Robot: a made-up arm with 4 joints. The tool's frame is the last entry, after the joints.
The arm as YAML. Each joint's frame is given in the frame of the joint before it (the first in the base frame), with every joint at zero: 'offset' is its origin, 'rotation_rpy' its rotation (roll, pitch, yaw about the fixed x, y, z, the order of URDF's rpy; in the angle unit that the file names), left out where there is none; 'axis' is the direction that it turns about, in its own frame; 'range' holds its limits. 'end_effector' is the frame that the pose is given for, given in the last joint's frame.
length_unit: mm
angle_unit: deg
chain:
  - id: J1
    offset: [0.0, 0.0, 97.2]
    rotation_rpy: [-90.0, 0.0, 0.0]
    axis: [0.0, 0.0, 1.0]
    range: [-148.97, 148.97]
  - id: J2
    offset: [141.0, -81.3, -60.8]
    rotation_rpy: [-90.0, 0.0, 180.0]
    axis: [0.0, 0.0, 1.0]
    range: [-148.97, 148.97]
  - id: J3
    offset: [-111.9, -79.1, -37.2]
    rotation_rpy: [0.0, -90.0, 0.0]
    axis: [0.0, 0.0, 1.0]
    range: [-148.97, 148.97]
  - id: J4
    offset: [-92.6, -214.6, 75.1]
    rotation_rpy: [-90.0, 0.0, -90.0]
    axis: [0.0, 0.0, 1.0]
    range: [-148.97, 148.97]
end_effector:
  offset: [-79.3, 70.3, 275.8]
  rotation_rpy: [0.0, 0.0, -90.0]
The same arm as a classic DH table. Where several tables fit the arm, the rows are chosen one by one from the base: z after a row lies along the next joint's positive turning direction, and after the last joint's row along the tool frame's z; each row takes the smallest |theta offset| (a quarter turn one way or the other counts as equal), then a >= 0, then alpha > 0; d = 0 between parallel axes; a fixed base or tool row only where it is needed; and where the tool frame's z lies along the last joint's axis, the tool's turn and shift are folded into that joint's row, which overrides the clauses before.
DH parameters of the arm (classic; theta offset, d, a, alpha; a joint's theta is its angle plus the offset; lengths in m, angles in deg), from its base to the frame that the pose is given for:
base (fixed): 0 0.0972 0 -90
J1: 0 -0.0608 0.141 90
J2: 90 0.0441 0.0791 90
J3: 0 0.187 0.2146 -90
J4: -41.56 0 -0.106 0
tool (fixed): -48.44 0.1832 0 0
Joint limits (deg, base to tool): -148.97..148.97 -148.97..148.97 -148.97..148.97 -148.97..148.97

